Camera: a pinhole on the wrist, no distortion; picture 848 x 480 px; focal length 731.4 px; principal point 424.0 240.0 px. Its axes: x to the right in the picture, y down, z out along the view. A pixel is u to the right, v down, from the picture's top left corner.
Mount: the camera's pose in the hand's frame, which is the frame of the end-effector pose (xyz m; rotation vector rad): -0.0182 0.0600 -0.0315 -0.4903 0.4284 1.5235
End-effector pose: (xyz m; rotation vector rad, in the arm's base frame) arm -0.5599 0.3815 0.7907 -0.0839 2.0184 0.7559
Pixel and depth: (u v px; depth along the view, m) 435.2 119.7 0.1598
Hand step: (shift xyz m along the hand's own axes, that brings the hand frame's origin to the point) 0.0020 0.1508 0.1011
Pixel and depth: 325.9 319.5 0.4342
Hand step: -0.0823 0.2510 0.3604
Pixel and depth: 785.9 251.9 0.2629
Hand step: -0.0312 0.3137 0.1152
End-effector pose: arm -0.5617 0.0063 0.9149 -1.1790 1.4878 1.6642
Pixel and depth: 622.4 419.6 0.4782
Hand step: -0.1525 0.4310 0.2905
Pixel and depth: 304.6 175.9 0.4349
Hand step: 0.0028 0.2419 0.3711
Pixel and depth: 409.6 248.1 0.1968
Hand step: -0.0279 0.1656 0.1344
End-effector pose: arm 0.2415 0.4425 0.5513 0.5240 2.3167 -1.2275
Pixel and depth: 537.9 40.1 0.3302
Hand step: 0.0599 0.2866 0.2182
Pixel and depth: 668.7 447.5 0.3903
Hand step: -0.1424 0.3832 0.2171
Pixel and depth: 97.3 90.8 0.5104
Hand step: 0.0644 0.1537 0.5232
